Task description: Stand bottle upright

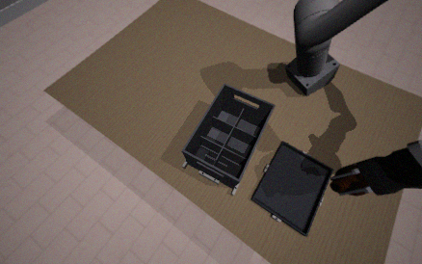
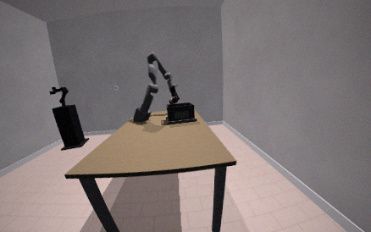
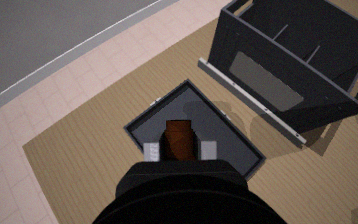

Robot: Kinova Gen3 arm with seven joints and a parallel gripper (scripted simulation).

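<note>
Right now my hand is 30 mm past the brown bottle, 40 mm to the right of it and 20 mm above it. Round my hand: dark flat tray 10 mm behind, 40 mm to the right, 190 mm below; dark crate 70 mm behind, 310 mm to the right, 120 mm below.
</note>
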